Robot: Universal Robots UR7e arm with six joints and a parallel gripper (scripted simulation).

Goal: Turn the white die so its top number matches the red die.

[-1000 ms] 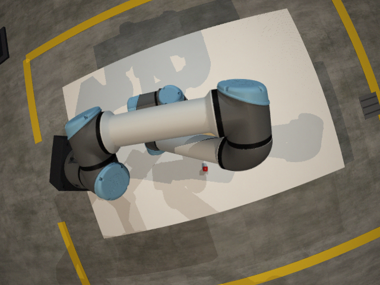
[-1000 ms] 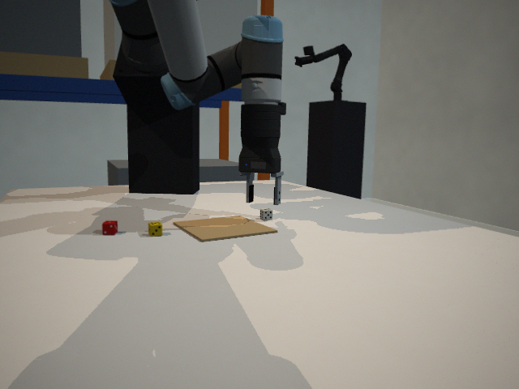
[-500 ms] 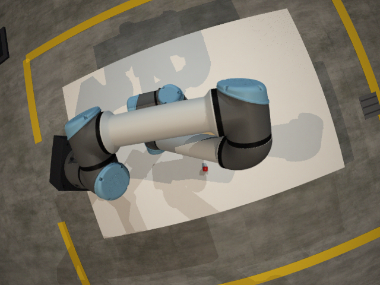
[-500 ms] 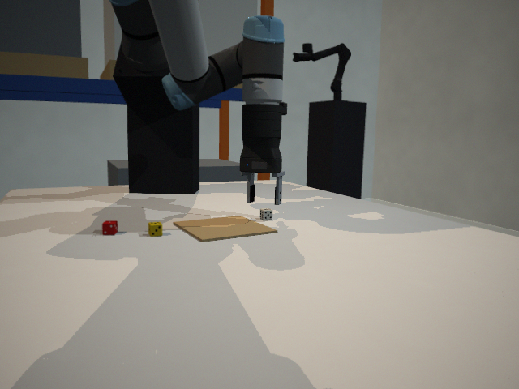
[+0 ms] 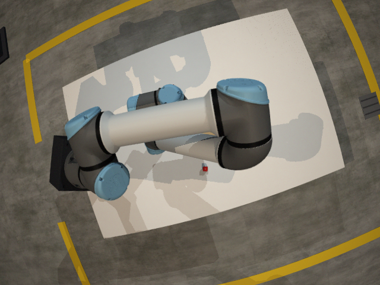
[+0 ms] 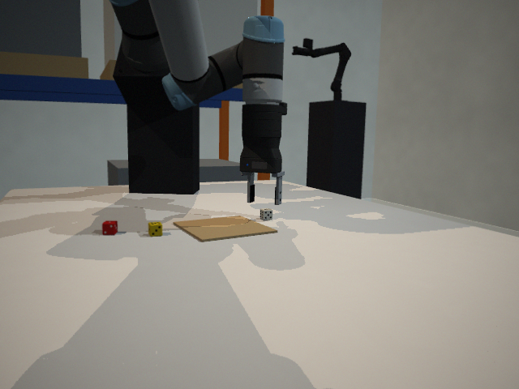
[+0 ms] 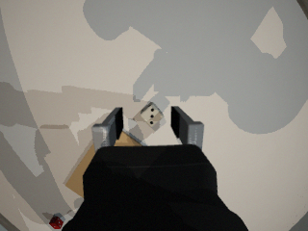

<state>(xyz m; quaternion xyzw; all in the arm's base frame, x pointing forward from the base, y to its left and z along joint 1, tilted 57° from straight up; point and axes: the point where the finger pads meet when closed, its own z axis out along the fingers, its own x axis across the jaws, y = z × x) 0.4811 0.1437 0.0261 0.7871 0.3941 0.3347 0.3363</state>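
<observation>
Now: hand 10 mm short of the white die and 40 mm above it. The rest, counted from my hand: yellow die (40 mm ahead, 230 mm to the right, 40 mm below); red die (300 mm to the right, 40 mm below); tan mat (40 mm ahead, 110 mm to the right, 50 mm below).
</observation>
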